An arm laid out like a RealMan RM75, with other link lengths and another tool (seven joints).
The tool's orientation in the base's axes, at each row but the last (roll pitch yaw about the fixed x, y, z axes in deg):
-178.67, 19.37, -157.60
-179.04, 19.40, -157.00
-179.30, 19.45, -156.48
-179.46, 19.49, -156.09
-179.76, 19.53, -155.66
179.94, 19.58, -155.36
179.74, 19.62, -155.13
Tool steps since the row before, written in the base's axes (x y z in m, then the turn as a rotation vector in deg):
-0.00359, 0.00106, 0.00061, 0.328, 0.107, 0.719
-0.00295, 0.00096, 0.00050, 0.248, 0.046, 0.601
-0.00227, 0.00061, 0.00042, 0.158, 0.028, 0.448
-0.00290, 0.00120, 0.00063, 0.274, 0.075, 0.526
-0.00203, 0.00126, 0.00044, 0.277, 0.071, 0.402
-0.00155, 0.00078, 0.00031, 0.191, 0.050, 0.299
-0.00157, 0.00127, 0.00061, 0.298, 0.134, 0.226
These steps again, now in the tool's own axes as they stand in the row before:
0.00255, 0.00231, -0.00160, -0.563, -0.039, -0.563
0.00204, 0.00202, -0.00128, -0.432, -0.063, -0.484
0.00159, 0.00145, -0.00103, -0.296, -0.042, -0.370
0.00183, 0.00226, -0.00134, -0.440, -0.046, -0.402
0.00111, 0.00198, -0.00087, -0.400, -0.051, -0.285
0.00092, 0.00136, -0.00065, -0.283, -0.034, -0.217
0.00063, 0.00182, -0.00087, -0.384, -0.003, -0.103

